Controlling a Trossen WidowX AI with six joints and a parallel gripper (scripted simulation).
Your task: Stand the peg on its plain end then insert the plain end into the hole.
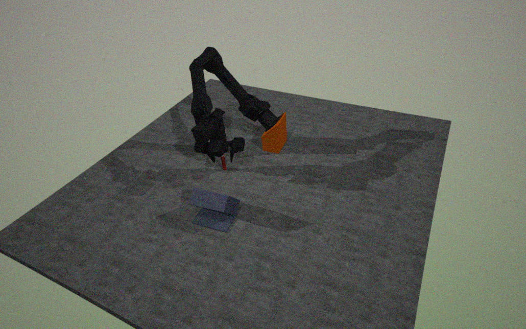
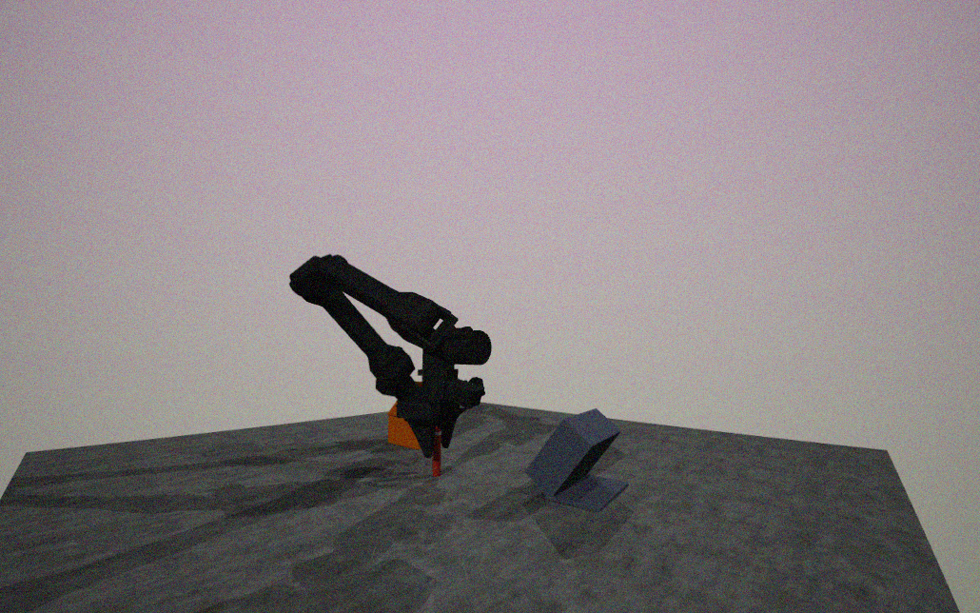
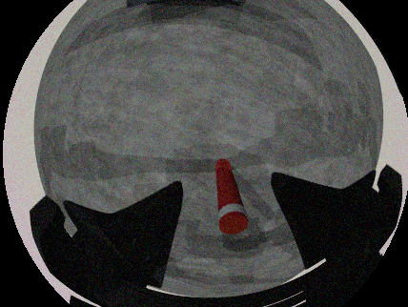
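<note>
The grey-blue sloped panel is 22 cm ahead of my gripper tip, 10 cm to the left of it and 2 cm above it. Round my gripper tip: flat foot plate 24 cm ahead, 10 cm to the left, 4 cm below; red peg 2 cm above.
</note>
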